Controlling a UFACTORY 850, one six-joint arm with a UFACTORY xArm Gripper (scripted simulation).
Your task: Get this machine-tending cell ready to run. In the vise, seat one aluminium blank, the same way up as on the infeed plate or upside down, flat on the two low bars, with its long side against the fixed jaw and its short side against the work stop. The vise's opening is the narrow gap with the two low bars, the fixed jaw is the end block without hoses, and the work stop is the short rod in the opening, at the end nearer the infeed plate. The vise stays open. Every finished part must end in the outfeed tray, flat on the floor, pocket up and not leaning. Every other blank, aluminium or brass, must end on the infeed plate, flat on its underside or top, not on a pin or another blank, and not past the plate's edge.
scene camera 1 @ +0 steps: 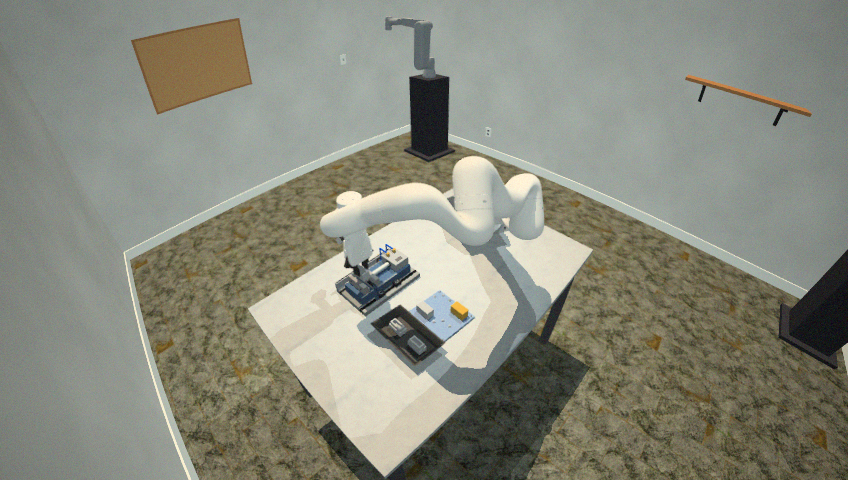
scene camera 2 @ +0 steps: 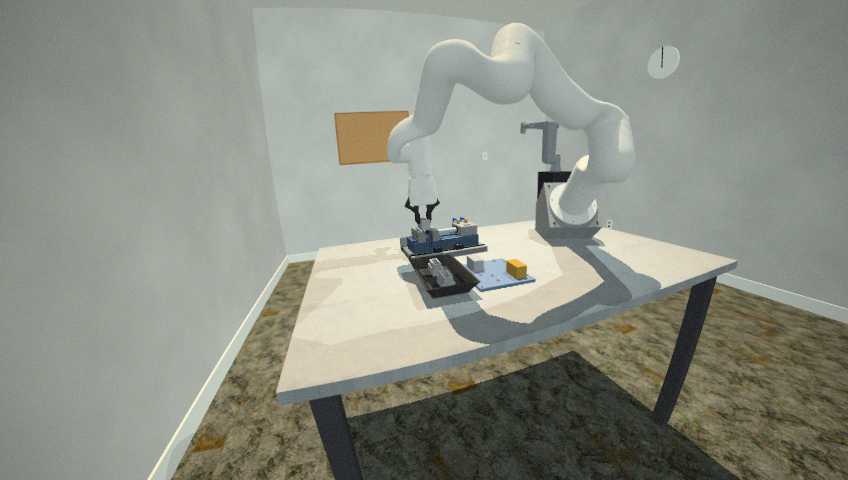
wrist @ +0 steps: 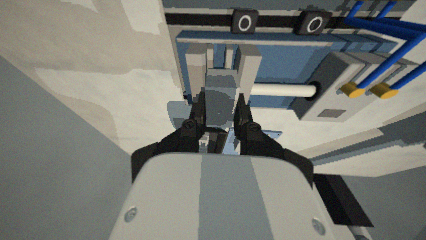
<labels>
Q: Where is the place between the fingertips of the gripper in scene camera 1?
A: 361, 272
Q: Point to a blue vise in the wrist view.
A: At 281, 64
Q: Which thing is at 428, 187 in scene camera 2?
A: The gripper.
</labels>
